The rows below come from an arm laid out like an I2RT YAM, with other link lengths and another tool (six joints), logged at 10 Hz.
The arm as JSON. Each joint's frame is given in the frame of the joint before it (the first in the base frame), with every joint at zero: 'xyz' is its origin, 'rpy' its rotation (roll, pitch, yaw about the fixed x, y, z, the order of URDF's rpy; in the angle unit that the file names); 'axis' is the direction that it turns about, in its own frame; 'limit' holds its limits. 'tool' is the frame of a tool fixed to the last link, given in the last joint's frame.
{
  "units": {
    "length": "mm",
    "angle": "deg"
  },
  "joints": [
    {
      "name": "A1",
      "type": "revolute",
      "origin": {
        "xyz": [
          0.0,
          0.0,
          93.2
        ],
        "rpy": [
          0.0,
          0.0,
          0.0
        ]
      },
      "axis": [
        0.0,
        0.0,
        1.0
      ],
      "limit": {
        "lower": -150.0,
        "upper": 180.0
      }
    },
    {
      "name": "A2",
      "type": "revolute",
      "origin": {
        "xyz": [
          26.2,
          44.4,
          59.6
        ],
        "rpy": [
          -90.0,
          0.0,
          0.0
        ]
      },
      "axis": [
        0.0,
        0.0,
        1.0
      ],
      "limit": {
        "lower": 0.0,
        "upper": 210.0
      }
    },
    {
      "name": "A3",
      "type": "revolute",
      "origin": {
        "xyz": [
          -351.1,
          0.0,
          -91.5
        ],
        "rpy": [
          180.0,
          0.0,
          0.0
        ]
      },
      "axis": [
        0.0,
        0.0,
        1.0
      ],
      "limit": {
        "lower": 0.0,
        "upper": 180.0
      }
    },
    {
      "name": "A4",
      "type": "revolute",
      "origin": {
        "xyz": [
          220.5,
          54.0,
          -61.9
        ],
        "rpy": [
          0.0,
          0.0,
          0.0
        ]
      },
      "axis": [
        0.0,
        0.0,
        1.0
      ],
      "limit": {
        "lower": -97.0,
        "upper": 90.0
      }
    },
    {
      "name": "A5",
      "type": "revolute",
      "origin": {
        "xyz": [
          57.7,
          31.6,
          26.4
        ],
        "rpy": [
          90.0,
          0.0,
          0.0
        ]
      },
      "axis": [
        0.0,
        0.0,
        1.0
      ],
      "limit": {
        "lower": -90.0,
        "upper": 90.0
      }
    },
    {
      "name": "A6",
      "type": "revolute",
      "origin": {
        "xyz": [
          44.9,
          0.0,
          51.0
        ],
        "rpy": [
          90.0,
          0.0,
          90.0
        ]
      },
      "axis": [
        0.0,
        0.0,
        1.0
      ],
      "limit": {
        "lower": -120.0,
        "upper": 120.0
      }
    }
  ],
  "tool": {
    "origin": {
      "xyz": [
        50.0,
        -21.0,
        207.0
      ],
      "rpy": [
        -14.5,
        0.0,
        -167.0
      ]
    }
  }
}
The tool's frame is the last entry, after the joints.
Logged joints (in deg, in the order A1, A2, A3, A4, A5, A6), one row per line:
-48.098 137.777 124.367 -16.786 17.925 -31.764
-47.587 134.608 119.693 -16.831 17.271 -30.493
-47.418 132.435 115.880 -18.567 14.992 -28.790
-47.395 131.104 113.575 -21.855 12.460 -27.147
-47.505 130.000 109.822 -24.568 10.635 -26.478
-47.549 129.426 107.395 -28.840 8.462 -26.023
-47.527 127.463 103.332 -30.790 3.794 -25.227
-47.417 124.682 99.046 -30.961 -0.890 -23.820
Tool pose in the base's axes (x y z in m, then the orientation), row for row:
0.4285 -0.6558 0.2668 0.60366 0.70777 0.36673 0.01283
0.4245 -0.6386 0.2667 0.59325 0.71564 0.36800 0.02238
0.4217 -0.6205 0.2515 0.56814 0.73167 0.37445 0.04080
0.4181 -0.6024 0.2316 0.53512 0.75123 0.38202 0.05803
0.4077 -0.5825 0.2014 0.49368 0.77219 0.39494 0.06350
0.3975 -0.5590 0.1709 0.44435 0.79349 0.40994 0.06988
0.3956 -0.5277 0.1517 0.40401 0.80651 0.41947 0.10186
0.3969 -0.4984 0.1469 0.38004 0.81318 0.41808 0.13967
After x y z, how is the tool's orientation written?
As a quaternion, w x y z.
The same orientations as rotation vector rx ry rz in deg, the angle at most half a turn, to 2 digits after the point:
93.87 48.64 1.70
95.32 49.02 2.98
98.48 50.40 5.49
102.53 52.14 7.92
107.29 54.88 8.82
112.70 58.22 9.92
116.68 60.69 14.74
118.97 61.17 20.43

